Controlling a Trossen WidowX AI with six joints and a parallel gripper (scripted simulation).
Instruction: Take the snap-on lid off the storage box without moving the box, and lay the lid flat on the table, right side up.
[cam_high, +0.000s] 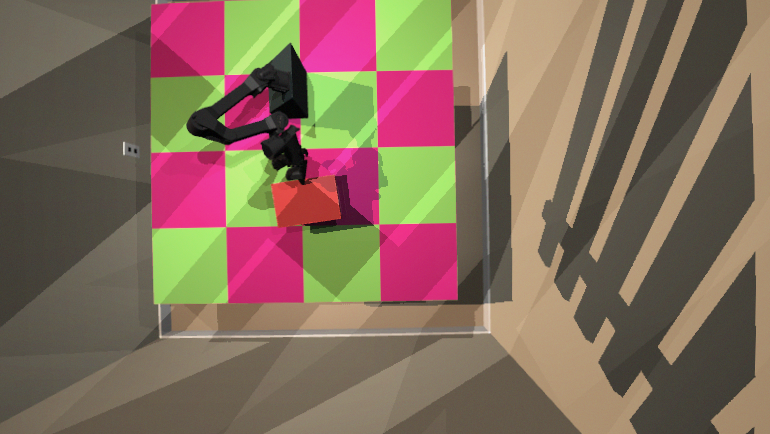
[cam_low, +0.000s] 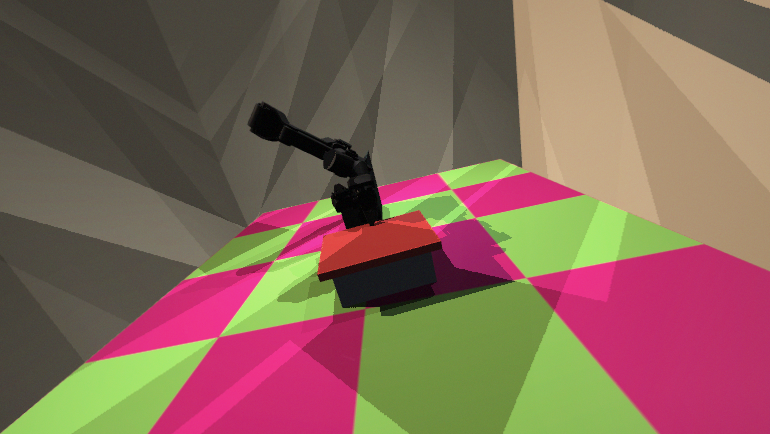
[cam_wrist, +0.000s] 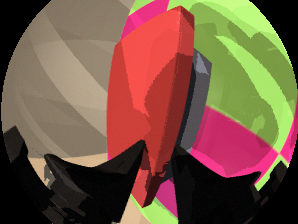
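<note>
My gripper tip is now 7 cm short of the red lid and 2 cm to the right of it. From my gripper tip the other things lie so: storage box 7 cm ahead, 5 cm below, 2 cm to the left.
</note>
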